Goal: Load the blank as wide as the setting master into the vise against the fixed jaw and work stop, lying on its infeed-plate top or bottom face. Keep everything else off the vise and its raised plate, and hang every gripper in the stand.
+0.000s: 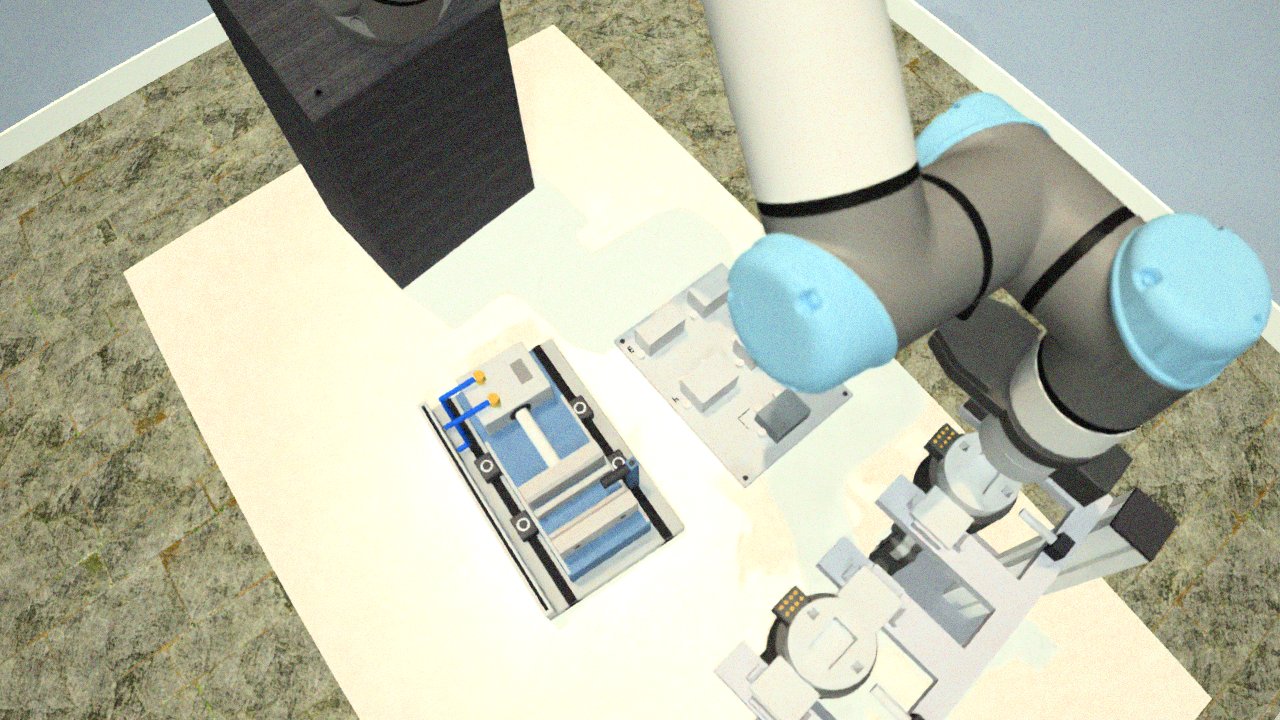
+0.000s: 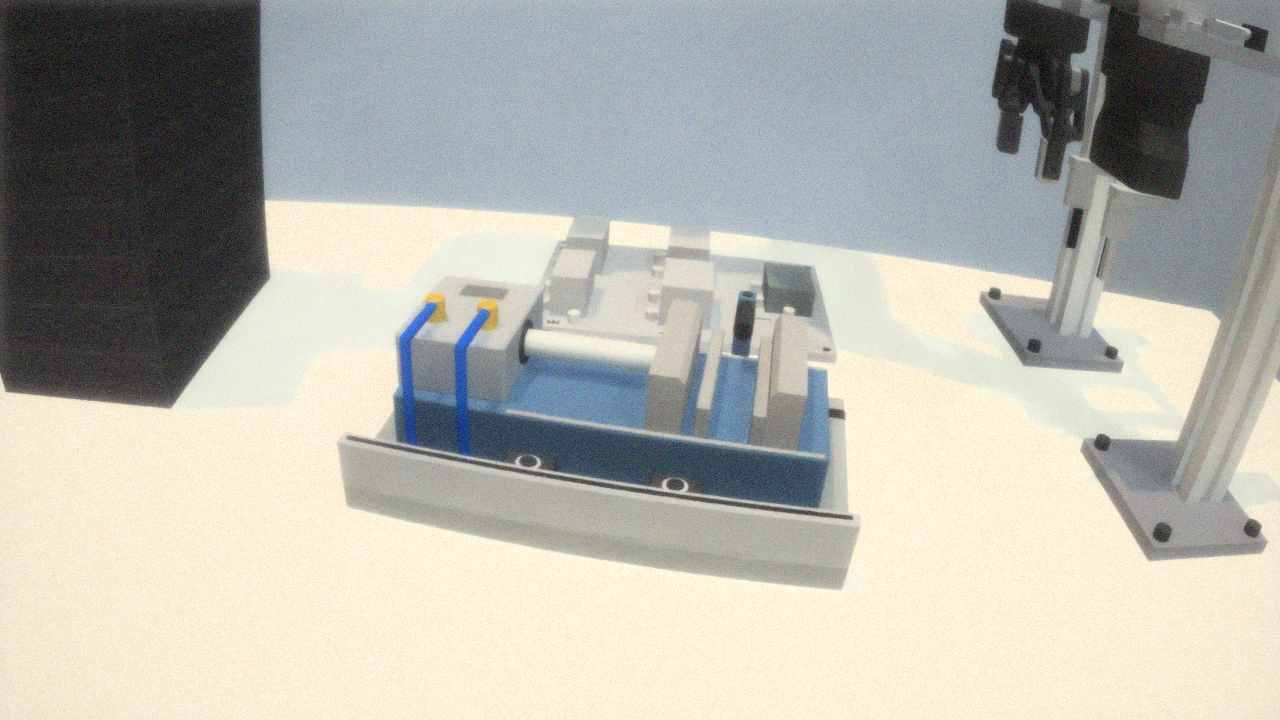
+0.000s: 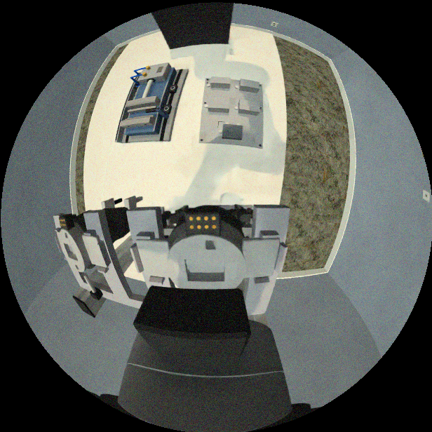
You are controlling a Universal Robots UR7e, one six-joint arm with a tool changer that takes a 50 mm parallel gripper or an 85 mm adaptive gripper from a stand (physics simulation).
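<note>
The infeed plate (image 1: pixel 744 465) (image 2: pixel 827 331) (image 3: pixel 207 125) bears several pale blanks, including one near its middle (image 1: pixel 709 379) (image 2: pixel 687 282). A darker block (image 1: pixel 781 413) (image 2: pixel 788 288) (image 3: pixel 232 131) looks like the setting master. The vise (image 1: pixel 572 428) (image 2: pixel 581 386) (image 3: pixel 160 91) has no blank visible between its movable jaw (image 1: pixel 562 474) (image 2: pixel 673 371) and fixed jaw (image 1: pixel 597 526) (image 2: pixel 789 385). A dark work stop (image 2: pixel 744 320) stands beside them. The adaptive gripper (image 2: pixel 1029 147) hangs in the stand (image 1: pixel 1011 573) (image 2: pixel 1230 358), empty, fingers apart. The bare arm flange is close above it.
The second gripper (image 2: pixel 1150 116) hangs in the nearer bay; its fingertips are unclear. A tall dark cabinet (image 1: pixel 429 161) (image 2: pixel 134 197) (image 3: pixel 194 25) stands beyond the vise. Blue hoses (image 1: pixel 469 412) (image 2: pixel 460 385) run over the vise end. The vise rests on a raised plate (image 2: pixel 590 528).
</note>
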